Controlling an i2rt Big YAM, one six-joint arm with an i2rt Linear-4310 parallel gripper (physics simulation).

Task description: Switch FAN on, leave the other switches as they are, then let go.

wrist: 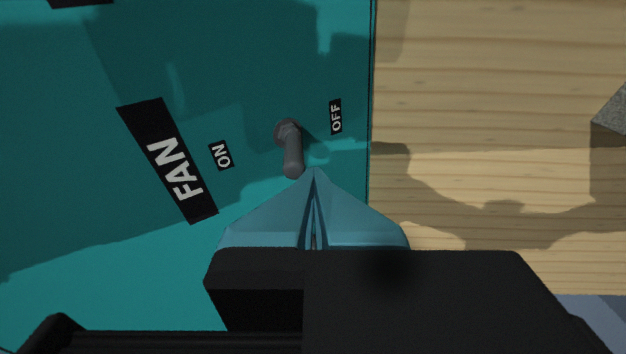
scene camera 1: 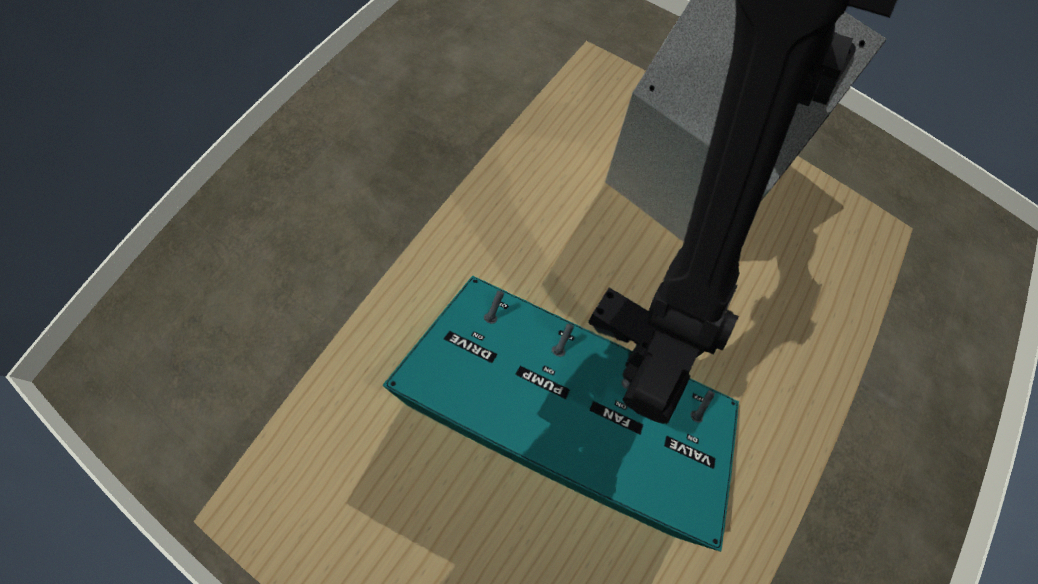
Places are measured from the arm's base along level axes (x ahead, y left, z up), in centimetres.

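Where they show: gripper, fingertip midpoint: (wrist: 313,176).
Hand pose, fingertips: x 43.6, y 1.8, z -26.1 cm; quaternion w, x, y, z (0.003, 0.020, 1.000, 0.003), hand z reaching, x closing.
After its pixels a point has its place.
A teal panel (scene camera 1: 464,414) @(y -17.0, x 62.8, z -21.1 cm) (wrist: 60,300) @(y 7.7, x 59.1, z -22.2 cm) carries four toggle switches with name labels. The FAN switch (wrist: 291,150) @(y 0.4, x 44.8, z -26.7 cm) is a grey lever between its ON label (wrist: 221,155) @(y 1.3, x 49.4, z -27.9 cm) and its OFF label (wrist: 335,116) @(y 0.7, x 41.9, z -32.2 cm); in the scene view the arm hides most of it. The FAN label (scene camera 1: 616,417) @(y 1.5, x 51.6, z -26.7 cm) (wrist: 167,161) @(y 0.8, x 51.9, z -26.6 cm) lies beyond ON. My gripper (wrist: 313,176) @(y 1.8, x 43.6, z -26.1 cm) is shut and empty. Its fingertips are right beside the lever's free end, on the OFF side; whether they touch is unclear. In the scene view the fingers are hidden under the black wrist.
The DRIVE switch (scene camera 1: 495,306) @(y -22.8, x 45.7, z -28.0 cm) and PUMP switch (scene camera 1: 563,339) @(y -11.0, x 44.9, z -28.1 cm) stand on one side of FAN, and the VALVE switch (scene camera 1: 702,406) @(y 12.7, x 43.2, z -28.2 cm) close on the other; all three tilt toward OFF. The panel sits on a wooden table (scene camera 1: 304,406) @(y -44.1, x 75.5, z -40.0 cm). A grey block (scene camera 1: 653,159) @(y -12.8, x 9.7, z -24.5 cm) stands beneath the arm.
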